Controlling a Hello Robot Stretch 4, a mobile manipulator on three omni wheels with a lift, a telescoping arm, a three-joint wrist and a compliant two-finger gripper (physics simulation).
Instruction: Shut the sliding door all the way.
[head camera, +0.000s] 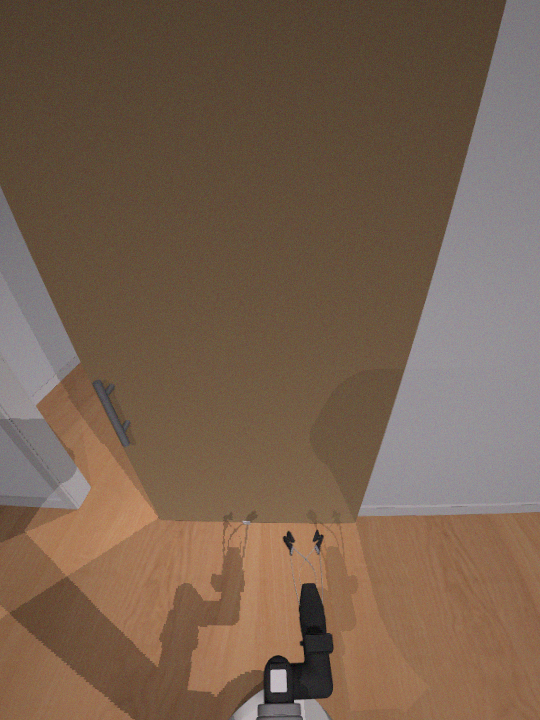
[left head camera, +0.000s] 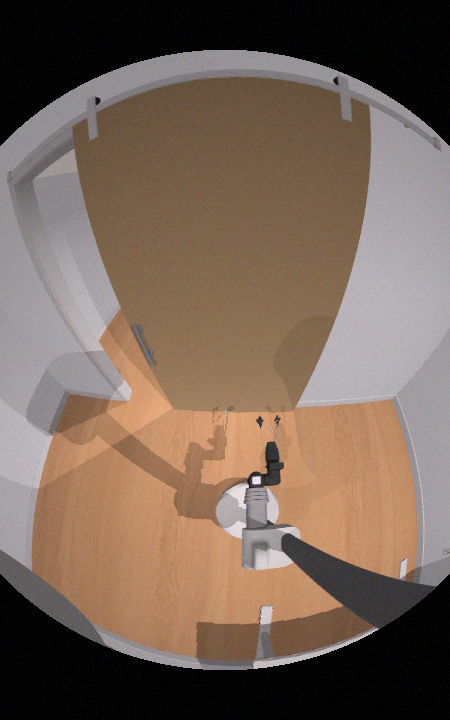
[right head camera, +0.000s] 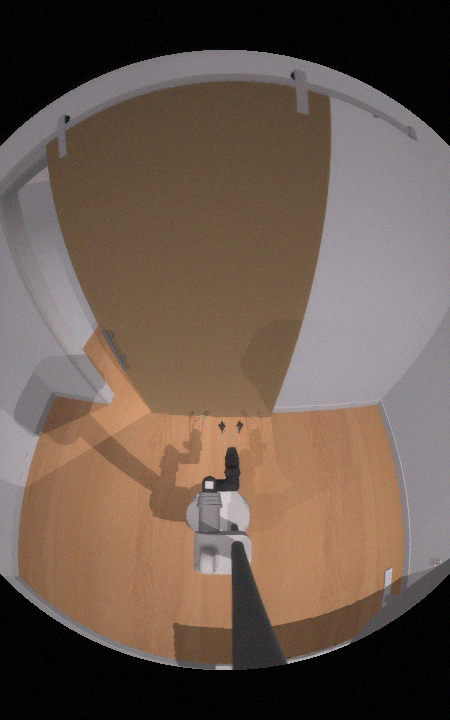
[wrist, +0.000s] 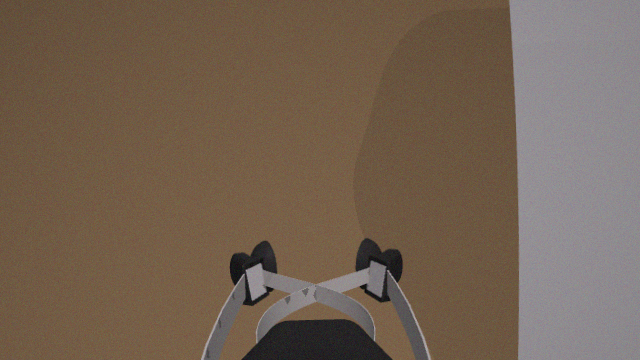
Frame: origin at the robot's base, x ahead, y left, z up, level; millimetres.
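Seen in the pictures: gripper, fingertip midpoint: (head camera: 302, 530) (left head camera: 267, 415) (right head camera: 230, 420) (wrist: 316, 259); robot's base at its link origin: (right head camera: 219, 513).
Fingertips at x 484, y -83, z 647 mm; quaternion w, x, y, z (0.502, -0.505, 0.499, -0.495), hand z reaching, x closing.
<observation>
Offsets run from my fingertips to a thing's top centre. "*": to the spot under its first point.
The brown sliding door (head camera: 249, 261) (left head camera: 222, 223) (right head camera: 196, 228) (wrist: 200, 125) hangs from a rail in front of me. Past its left edge a stretch of the doorway stands open. Its dark grey bar handle @[* dy +635, dx +290, dz +227 mm] (head camera: 111, 412) (left head camera: 143, 345) (right head camera: 115, 349) sits near the door's left edge; it does not show in the wrist view. My gripper (head camera: 303, 542) (left head camera: 268, 421) (right head camera: 230, 426) (wrist: 316, 259) is open and empty. It faces the right part of the door panel, well to the right of the handle. The gap between fingertips and panel is hard to judge.
The overhead rail (left head camera: 392, 116) (right head camera: 366, 103) runs on to the right past the door. A white door frame @[* dy +1221, dx +484, dz +597 mm] (left head camera: 58, 286) (right head camera: 39, 297) stands at the left of the opening. Grey wall (head camera: 482, 348) (wrist: 580, 180) lies right of the door. White strips (left head camera: 265, 626) (right head camera: 387, 584) show behind my base.
</observation>
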